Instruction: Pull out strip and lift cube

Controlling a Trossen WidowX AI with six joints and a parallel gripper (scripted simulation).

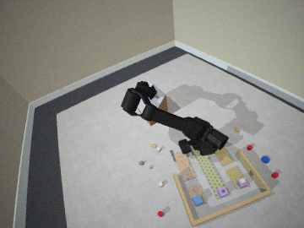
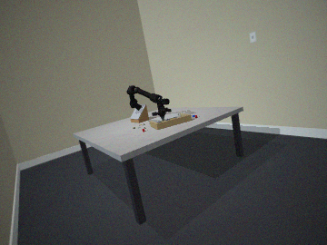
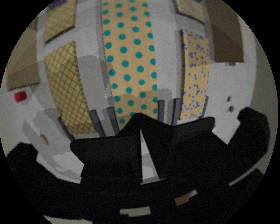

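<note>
The strip lies 10 cm ahead of my gripper tip and 1 cm to the right of it.
</note>
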